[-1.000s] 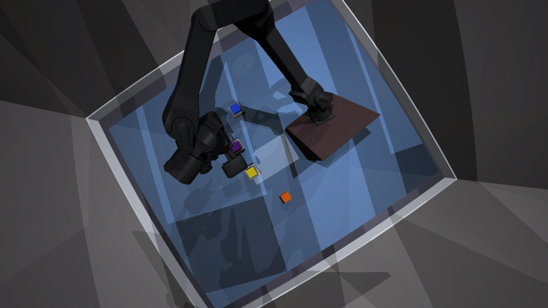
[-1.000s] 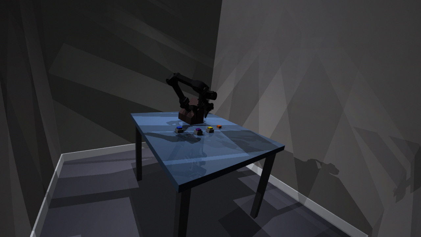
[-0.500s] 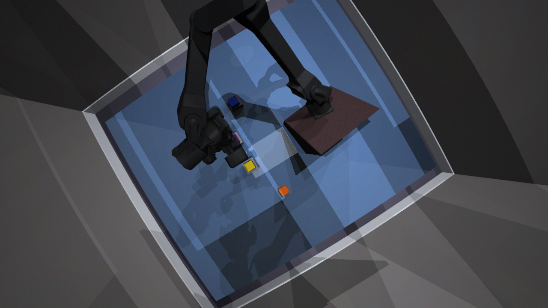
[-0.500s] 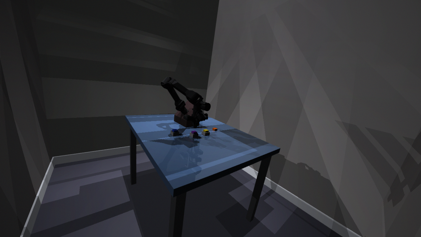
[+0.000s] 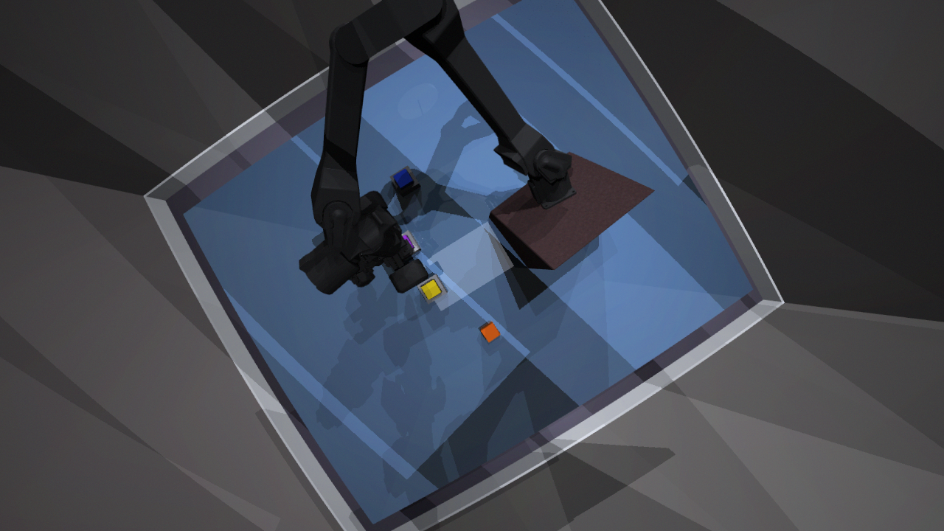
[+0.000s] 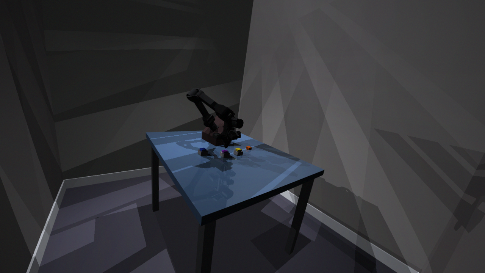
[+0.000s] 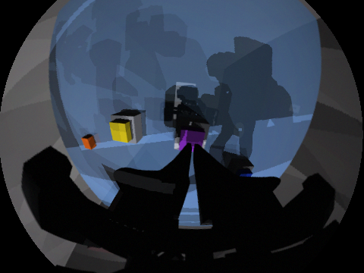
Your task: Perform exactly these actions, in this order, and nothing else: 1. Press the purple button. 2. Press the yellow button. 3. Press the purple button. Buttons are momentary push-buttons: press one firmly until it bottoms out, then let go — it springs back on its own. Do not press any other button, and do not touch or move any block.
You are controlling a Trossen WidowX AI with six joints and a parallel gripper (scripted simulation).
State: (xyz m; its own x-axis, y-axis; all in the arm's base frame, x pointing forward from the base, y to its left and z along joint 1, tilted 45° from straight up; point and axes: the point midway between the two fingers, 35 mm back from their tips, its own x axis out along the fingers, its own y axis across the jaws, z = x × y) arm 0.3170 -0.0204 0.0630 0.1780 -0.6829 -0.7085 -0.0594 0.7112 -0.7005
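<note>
The purple button is 30 mm below my gripper tip. Round my gripper tip: small orange block (80 mm behind, 260 mm to the left, 50 mm below); blue button (70 mm behind, 130 mm to the right, 30 mm below); yellow button (10 mm behind, 110 mm to the left, 30 mm below).
</note>
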